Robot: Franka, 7 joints.
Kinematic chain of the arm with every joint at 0, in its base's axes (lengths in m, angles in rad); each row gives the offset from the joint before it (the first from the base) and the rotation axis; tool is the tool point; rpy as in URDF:
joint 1: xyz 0 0 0.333 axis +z
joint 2: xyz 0 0 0 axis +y
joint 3: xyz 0 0 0.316 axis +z
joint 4: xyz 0.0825 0 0 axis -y
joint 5: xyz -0.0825 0 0.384 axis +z
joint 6: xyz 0 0 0 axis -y
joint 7: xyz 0.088 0 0 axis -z
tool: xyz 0 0 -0.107 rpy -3.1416 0 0
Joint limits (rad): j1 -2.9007..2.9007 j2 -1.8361..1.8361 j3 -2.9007..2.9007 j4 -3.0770..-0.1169 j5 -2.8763..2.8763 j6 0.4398..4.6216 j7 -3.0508..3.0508
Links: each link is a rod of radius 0.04 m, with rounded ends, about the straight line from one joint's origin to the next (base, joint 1, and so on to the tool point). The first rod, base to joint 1, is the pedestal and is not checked.
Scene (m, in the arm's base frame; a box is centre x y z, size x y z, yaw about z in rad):
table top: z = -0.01
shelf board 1: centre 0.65 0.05 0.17 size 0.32 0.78 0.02 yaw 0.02
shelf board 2: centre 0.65 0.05 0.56 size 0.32 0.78 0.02 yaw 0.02
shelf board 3: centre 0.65 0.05 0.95 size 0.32 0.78 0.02 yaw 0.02
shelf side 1: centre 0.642 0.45 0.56 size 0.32 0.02 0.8 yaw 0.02
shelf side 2: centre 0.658 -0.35 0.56 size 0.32 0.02 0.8 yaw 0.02
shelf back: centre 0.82 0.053 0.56 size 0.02 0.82 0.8 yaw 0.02
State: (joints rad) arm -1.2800 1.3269 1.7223 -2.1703 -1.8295 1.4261 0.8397
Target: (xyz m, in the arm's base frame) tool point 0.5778 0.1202 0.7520
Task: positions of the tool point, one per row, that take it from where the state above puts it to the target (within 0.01 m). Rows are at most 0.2 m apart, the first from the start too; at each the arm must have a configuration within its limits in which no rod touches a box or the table.
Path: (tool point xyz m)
1: 0.4669 0.0020 0.3430
2: 0.3732 0.0000 0.3363
3: 0.4136 0.0460 0.4645
4: 0.4043 0.0918 0.6088
5: 0.3472 0.1156 0.7520
6: 0.4342 0.1265 0.7548
7: 0.5132 0.1293 0.7512
8: 0.5778 0.1202 0.7520

